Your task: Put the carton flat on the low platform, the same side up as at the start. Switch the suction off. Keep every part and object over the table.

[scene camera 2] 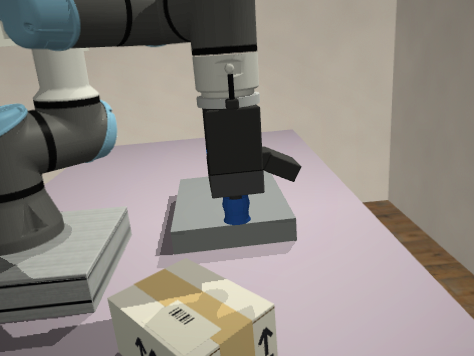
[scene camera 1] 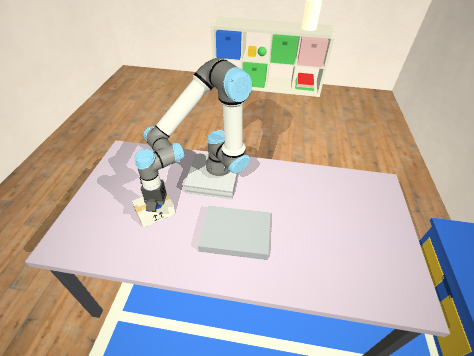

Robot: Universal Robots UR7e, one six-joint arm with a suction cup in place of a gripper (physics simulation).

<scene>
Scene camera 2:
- cream carton: 184, 302
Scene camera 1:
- low grey platform: 227, 231
</scene>
